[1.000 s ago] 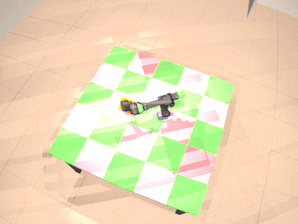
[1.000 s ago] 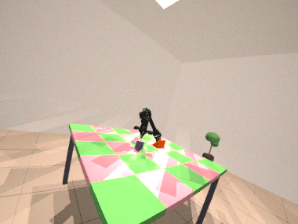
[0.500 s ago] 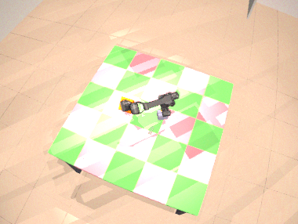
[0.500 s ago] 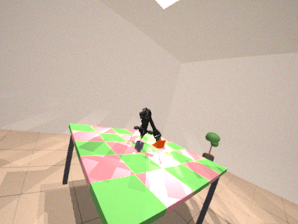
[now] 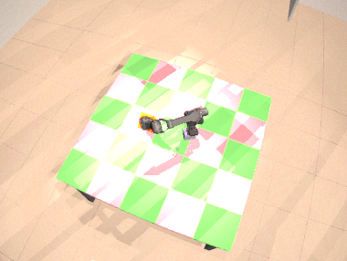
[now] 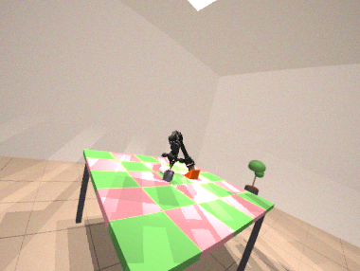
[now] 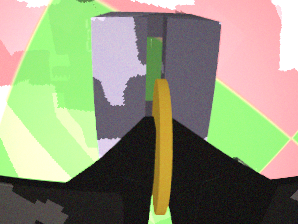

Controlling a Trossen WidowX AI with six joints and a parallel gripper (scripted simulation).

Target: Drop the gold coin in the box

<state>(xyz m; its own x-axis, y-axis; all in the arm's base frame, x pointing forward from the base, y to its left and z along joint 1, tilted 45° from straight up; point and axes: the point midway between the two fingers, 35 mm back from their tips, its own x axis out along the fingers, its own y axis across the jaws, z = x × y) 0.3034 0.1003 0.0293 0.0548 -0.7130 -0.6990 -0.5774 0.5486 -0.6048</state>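
Right now the gold coin is 1 cm above my gripper tip.
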